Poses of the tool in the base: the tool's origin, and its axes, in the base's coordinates. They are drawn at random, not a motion.
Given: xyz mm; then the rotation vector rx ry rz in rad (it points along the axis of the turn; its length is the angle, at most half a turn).
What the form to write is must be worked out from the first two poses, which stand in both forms.
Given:
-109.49 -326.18 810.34 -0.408 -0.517 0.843
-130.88 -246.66 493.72 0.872 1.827 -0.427
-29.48 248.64 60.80 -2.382 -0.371 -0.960
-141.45 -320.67 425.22 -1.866 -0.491 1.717
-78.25 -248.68 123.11 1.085 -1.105 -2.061
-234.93 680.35 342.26 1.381 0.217 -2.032
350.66 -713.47 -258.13 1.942 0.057 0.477
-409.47 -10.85 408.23 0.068 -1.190 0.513
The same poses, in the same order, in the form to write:
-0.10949 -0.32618 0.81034 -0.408 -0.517 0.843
-0.13088 -0.24666 0.49372 0.872 1.827 -0.427
-0.02948 0.24864 0.06080 -2.382 -0.371 -0.960
-0.14145 -0.32067 0.42522 -1.866 -0.491 1.717
-0.07825 -0.24868 0.12311 1.085 -1.105 -2.061
-0.23493 0.68035 0.34226 1.381 0.217 -2.032
0.35066 -0.71347 -0.25813 1.942 0.057 0.477
-0.40947 -0.01085 0.40823 0.068 -1.190 0.513

